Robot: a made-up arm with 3 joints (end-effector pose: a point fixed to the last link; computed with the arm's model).
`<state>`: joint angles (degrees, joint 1 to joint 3).
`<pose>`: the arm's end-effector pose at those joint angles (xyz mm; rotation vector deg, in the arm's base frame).
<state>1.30 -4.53 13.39</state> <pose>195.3 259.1 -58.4 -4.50 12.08 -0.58</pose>
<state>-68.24 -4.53 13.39</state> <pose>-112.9 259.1 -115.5 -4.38 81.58 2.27</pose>
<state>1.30 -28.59 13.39</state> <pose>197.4 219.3 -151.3 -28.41 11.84 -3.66</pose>
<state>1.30 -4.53 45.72</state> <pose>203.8 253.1 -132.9 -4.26 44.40 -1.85</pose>
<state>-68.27 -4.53 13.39</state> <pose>-113.0 259.1 -115.5 -4.38 81.61 2.28</pose>
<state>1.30 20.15 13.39</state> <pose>192.9 256.8 45.3 20.02 11.96 2.58</pose>
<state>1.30 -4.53 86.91</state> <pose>155.8 246.7 -214.7 -3.58 85.56 -3.47</pose>
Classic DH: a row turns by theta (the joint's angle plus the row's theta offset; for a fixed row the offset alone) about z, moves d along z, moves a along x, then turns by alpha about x. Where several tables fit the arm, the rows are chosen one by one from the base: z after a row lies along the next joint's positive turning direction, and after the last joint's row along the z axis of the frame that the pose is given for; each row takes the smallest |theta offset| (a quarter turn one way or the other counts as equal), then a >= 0, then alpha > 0; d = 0 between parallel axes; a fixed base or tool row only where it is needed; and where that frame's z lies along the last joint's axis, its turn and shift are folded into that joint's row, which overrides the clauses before.
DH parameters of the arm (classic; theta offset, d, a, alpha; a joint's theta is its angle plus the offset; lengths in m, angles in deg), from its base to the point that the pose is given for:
base (fixed): 0 0.135 0 90
joint 1: -90 -0.021 0.151 -90
joint 2: 0 0.065 0.077 -90
joint 3: -90 0.241 0.111 90
tool (fixed): 0 0.077 0 0

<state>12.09 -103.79 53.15</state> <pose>263.6 -152.6 -173.2 -88.84 29.01 -56.86</pose>
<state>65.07 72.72 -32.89</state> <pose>-35.6 46.8 279.9 77.96 -83.16 22.49</pose>
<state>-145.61 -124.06 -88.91</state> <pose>-201.1 -84.6 446.3 58.29 32.09 113.13</pose>
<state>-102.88 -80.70 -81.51</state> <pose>-373.3 103.5 215.0 3.11 17.70 81.04</pose>
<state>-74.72 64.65 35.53</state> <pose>84.6 195.4 -49.3 70.32 96.77 -25.03</pose>
